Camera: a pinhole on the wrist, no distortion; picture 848 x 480 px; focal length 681.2 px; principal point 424.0 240.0 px. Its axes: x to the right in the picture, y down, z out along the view. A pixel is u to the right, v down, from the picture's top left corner.
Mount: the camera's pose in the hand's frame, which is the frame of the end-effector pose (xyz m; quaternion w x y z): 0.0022 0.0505 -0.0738 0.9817 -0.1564 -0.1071 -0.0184
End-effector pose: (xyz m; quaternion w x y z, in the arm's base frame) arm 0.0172 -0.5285 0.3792 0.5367 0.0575 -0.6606 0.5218
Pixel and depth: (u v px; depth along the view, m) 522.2 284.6 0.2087
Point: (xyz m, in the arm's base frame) -0.1395 -0.5677 0.3056
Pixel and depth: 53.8 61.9 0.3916
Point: -0.0870 -0.8427 0.1397
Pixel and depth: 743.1 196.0 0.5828
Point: -0.5172 -0.7734 0.4345
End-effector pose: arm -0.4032 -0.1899 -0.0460 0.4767 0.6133 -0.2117 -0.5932
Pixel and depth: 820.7 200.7 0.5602
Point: -0.7912 -0.6218 0.0915
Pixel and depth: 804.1 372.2 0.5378
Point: -0.6929 -0.6458 0.1896
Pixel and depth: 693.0 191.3 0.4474
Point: -0.6997 -0.4590 0.1057
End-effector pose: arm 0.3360 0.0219 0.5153 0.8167 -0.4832 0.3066 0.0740
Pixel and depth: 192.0 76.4 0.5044
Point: 0.2445 0.4477 0.7409
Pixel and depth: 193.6 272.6 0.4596
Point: 0.1867 0.4373 0.6019
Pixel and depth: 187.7 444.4 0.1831
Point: 0.2227 0.1766 0.4726
